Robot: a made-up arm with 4 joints.
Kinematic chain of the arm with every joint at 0, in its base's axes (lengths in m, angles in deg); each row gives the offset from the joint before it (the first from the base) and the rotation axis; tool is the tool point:
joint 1: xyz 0 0 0.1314 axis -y
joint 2: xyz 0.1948 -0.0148 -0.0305 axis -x
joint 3: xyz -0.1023 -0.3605 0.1 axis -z
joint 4: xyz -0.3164 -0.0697 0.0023 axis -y
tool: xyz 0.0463 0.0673 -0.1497
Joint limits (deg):
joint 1: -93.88..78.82
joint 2: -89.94..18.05
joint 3: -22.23..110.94
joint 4: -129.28..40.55
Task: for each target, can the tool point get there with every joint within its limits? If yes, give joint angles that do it. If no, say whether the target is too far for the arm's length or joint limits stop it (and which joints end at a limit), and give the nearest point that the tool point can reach.
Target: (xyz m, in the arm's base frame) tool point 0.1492 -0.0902 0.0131
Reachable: yes | joints 59.96 -56.93 57.88 19.71
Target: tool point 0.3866 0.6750 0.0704
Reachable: no: joint limits stop it (at a limit: joint 2, joint 4) | nearest point 0.2333 0.1154 0.0946 | short by 0.581 m
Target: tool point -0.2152 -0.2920 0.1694
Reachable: yes | joints -65.70 -24.48 12.67 20.55
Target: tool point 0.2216 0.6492 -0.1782
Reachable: no: joint limits stop it (at a limit: joint 2, joint 4) | nearest point 0.1366 0.1158 -0.0594 | short by 0.553 m
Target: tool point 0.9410 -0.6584 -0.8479
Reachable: no: too far | nearest point 0.4260 -0.2964 -0.3119 | short by 0.827 m
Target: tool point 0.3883 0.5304 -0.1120
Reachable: no: joint limits stop it (at a limit: joint 2, joint 3, joint 4) | nearest point 0.2325 0.1031 -0.0143 | short by 0.465 m
